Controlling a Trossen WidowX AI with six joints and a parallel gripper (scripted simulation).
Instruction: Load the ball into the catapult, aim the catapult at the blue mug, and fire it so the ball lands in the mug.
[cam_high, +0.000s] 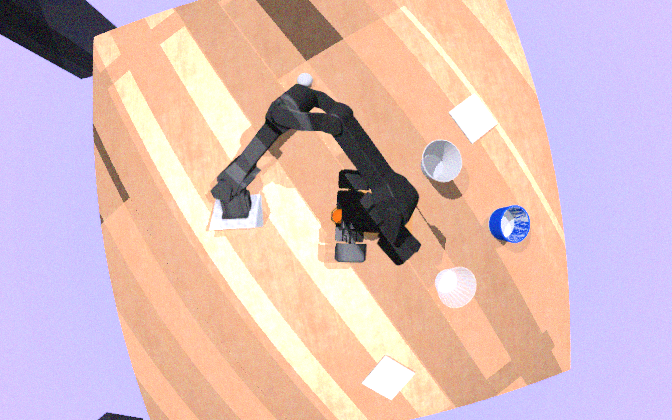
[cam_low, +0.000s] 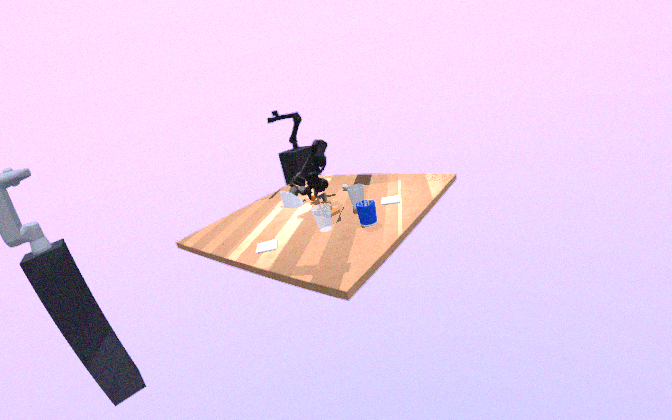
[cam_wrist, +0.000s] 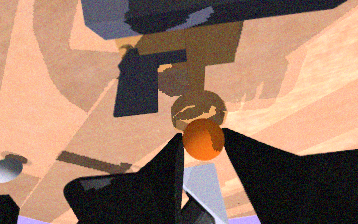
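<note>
The orange ball is 1 cm above my gripper tip. The rest, counted from my gripper tip: grey ball: 34 cm to the left, 7 cm behind, 5 cm below; translucent white cup: 26 cm ahead, 17 cm to the right, 4 cm below; wooden catapult: 7 cm ahead, 2 cm below, 1 cm to the left.
</note>
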